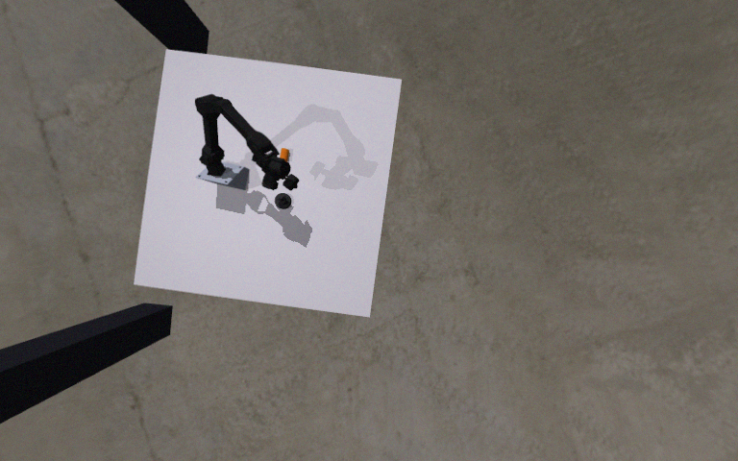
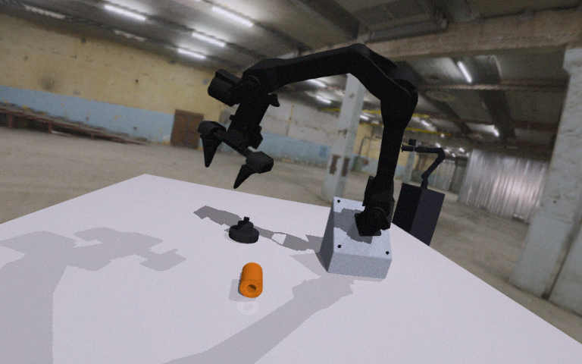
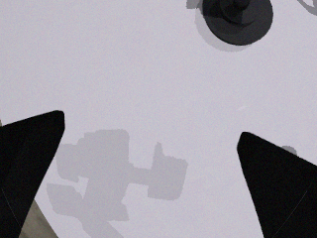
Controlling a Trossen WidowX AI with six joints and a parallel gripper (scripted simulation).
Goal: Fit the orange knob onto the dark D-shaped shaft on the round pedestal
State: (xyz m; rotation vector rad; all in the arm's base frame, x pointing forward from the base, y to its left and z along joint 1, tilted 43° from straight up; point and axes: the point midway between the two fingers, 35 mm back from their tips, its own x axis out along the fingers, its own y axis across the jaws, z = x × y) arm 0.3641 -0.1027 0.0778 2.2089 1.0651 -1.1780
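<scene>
Right now my gripper tip is 90 mm past the orange knob, 170 mm to the right of it and 150 mm above it. Round my gripper tip: dark round pedestal: 80 mm behind, 70 mm to the right, 140 mm below.
</scene>
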